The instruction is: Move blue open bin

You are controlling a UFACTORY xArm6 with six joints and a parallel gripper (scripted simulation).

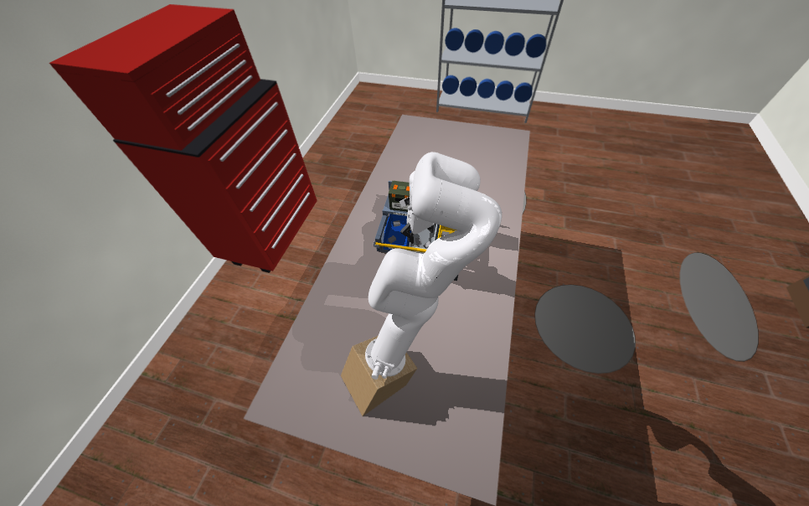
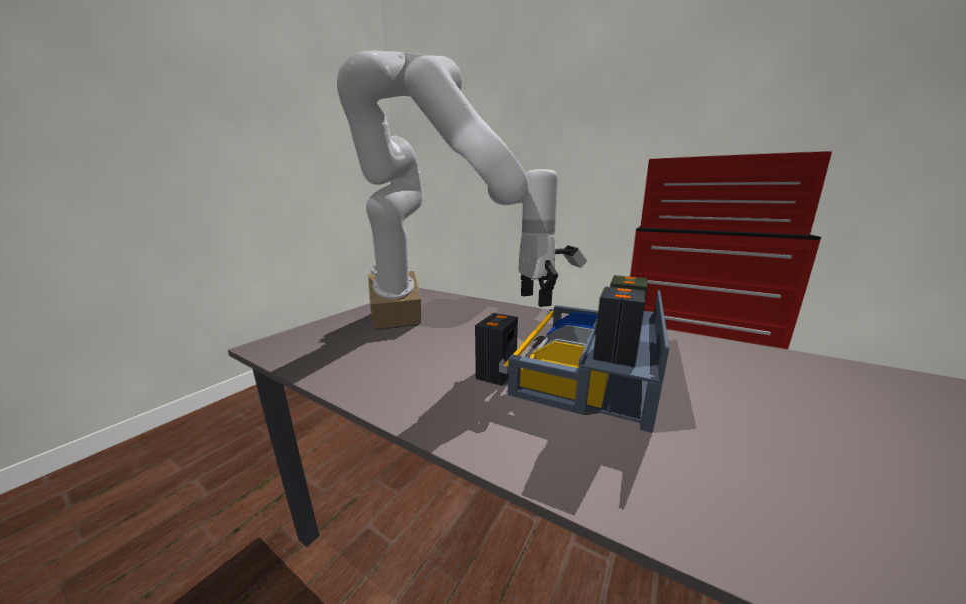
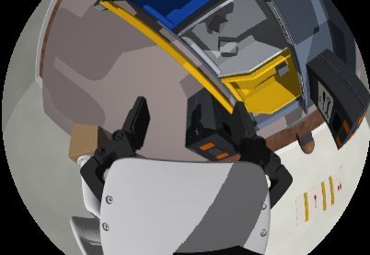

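Now: hand 100 mm above the yellow rod. From my hand the other things lie so: grey bin (100 mm ahead, 120 mm below); blue open bin (100 mm ahead, 120 mm to the left, 120 mm below); yellow bin (110 mm ahead, 110 mm to the right, 120 mm below).
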